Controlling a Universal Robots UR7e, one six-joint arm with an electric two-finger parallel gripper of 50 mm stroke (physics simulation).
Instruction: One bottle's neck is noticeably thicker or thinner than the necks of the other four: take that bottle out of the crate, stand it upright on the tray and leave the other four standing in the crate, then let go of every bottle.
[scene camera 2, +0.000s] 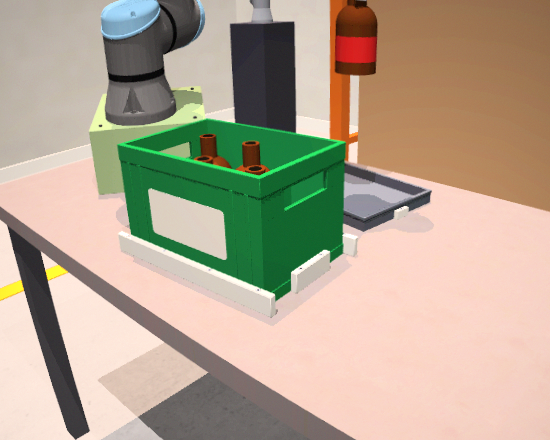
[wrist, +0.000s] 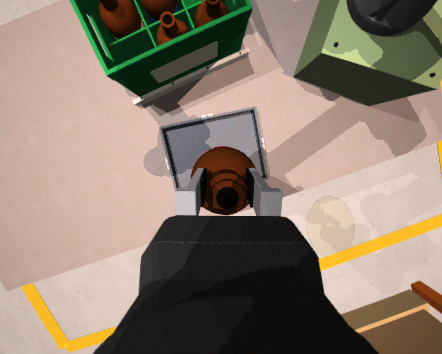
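Where they show: gripper, fingertip midpoint: (wrist: 226, 180); arm's base, origin of the base link: (scene camera 2: 141, 112).
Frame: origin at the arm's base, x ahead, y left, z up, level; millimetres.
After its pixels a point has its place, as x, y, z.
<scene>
A brown bottle with a red label (scene camera 2: 356, 49) @[431, 158, 134] (wrist: 223, 162) @[405, 167, 204] hangs upright, high above the table. My gripper (wrist: 226, 180) @[408, 181, 217] is shut on its neck; in the scene view the fingers are cut off at the top edge. The grey tray (scene camera 2: 364, 223) @[520, 58, -133] (wrist: 258, 131) @[286, 156, -122] lies on the table, below the bottle in the wrist view. The green crate (scene camera 2: 300, 220) @[542, -135, -53] (wrist: 120, 85) @[535, -28, -24] holds the other four brown bottles, whose necks show in the scene view, among them a rear one (scene camera 2: 208, 146) @[328, -98, 1] and another (scene camera 2: 251, 154) @[414, -90, 2]. Their lower parts are hidden by the crate's walls.
White strips, including a long one (scene camera 2: 200, 270) @[445, -230, -120] (wrist: 190, 76) @[401, -27, -117], stand along the crate's foot. The arm's green base block (scene camera 2: 110, 160) @[21, -101, -76] (wrist: 345, 80) @[69, 117, -72] stands beside the crate. A dark pillar (scene camera 2: 262, 75) and an orange post (scene camera 2: 339, 100) rise behind. Small white blocks touch the tray's sides.
</scene>
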